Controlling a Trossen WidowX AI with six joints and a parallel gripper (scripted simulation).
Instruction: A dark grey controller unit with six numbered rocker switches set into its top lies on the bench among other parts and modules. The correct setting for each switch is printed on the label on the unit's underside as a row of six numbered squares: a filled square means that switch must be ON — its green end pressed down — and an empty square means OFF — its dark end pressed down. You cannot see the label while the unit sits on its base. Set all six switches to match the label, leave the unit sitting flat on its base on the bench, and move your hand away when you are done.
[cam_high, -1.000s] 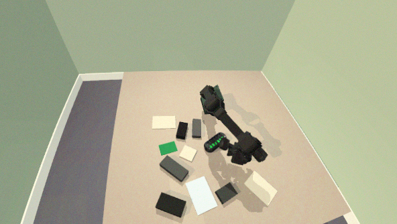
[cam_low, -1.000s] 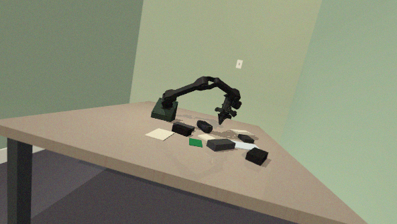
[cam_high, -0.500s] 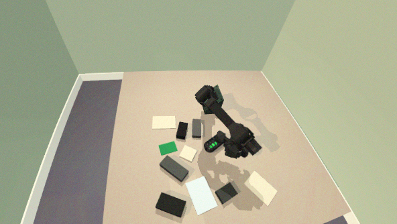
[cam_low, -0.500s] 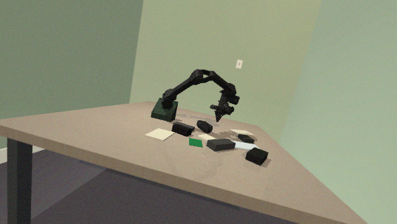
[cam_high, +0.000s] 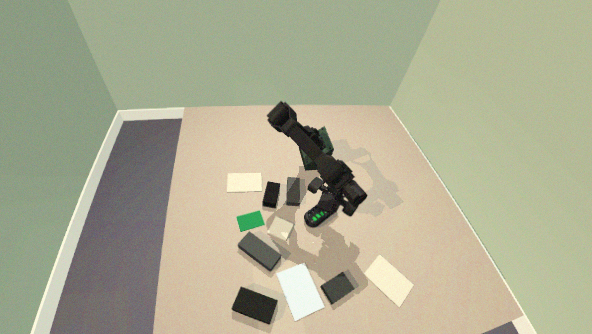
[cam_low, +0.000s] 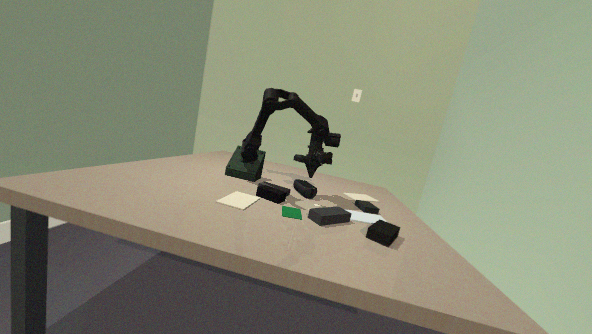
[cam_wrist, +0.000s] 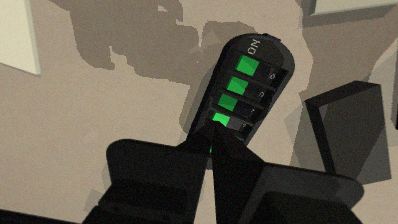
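My gripper tip is now 14 cm past the grey module, 10 cm to the left of it and 7 cm above it. From my gripper tip the other things lie so: cream tile (18 cm to the right, 7 cm below, 2 cm ahead); then black block (20 cm to the right, 13 cm behind, 6 cm below); then grey block (27 cm to the right, 11 cm ahead, 6 cm below).
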